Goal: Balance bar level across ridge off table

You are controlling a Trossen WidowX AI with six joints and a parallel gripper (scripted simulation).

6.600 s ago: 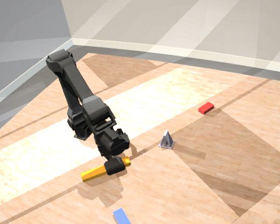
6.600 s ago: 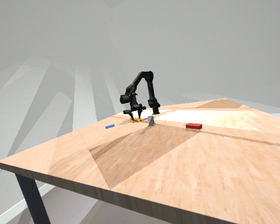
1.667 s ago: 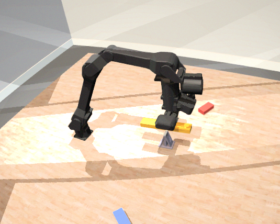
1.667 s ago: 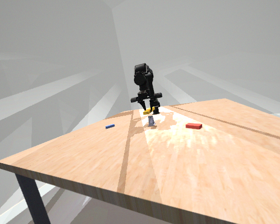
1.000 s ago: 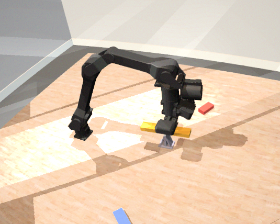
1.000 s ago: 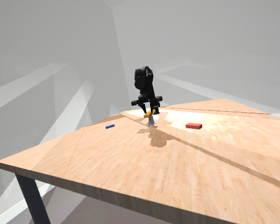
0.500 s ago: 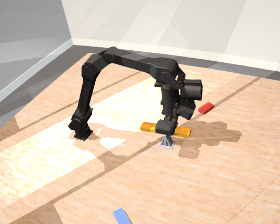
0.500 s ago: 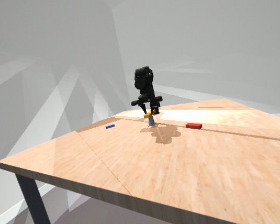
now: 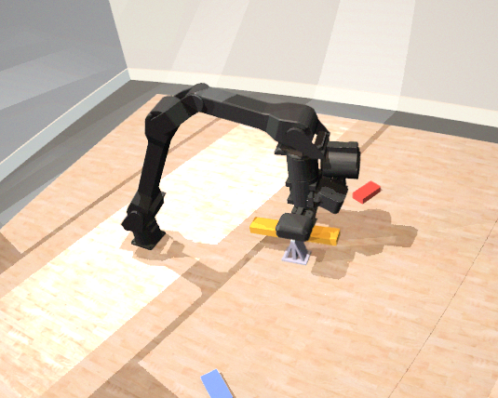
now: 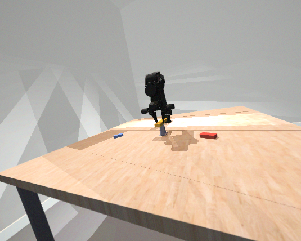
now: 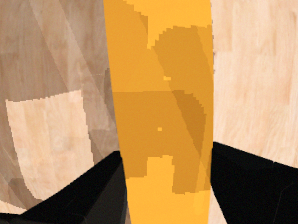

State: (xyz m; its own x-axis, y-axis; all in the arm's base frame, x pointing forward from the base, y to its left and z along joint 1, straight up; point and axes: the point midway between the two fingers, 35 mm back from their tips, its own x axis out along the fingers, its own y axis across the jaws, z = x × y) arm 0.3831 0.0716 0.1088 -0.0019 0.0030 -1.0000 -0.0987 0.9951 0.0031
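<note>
Now: gripper tip 30 mm past the bar. Round my gripper tip: light blue block (350 mm to the right, 70 mm below, 30 mm behind); then red block (240 mm to the left, 70 mm below, 50 mm ahead).
</note>
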